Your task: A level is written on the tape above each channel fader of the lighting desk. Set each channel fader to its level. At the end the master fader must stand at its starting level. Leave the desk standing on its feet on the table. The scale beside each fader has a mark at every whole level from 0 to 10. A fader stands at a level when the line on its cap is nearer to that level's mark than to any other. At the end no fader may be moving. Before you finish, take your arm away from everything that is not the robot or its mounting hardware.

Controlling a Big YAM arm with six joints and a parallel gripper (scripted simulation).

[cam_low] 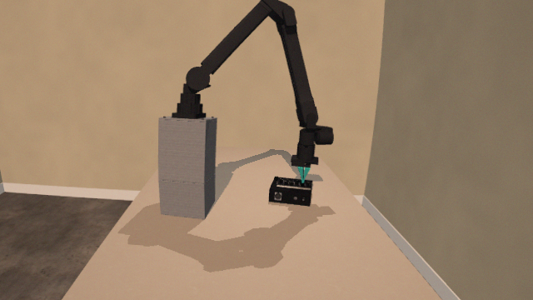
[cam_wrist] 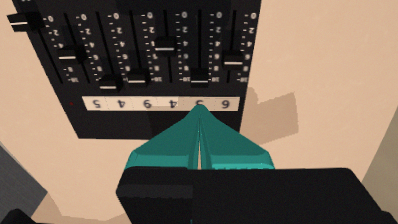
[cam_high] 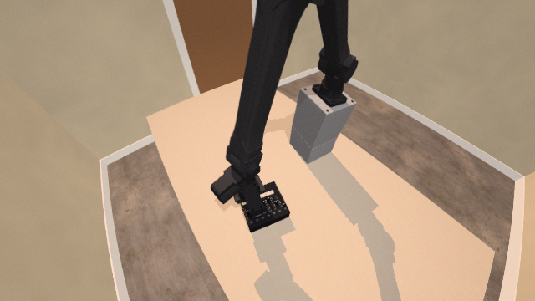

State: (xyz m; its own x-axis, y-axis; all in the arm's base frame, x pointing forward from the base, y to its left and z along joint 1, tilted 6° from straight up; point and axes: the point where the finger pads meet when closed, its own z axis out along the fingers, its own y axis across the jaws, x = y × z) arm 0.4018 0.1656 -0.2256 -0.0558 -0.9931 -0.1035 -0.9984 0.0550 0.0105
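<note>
Now: hand 20 mm to the right of the channel 2 fader cap and 20 mm above it. From my hand the other things lie so: channel 4 fader cap 40 mm behind, 20 mm to the left, 20 mm below; channel 3 fader cap 40 mm to the left, 20 mm below, 20 mm behind; channel 1 fader cap 30 mm to the left, 20 mm below, 20 mm ahead.
</note>
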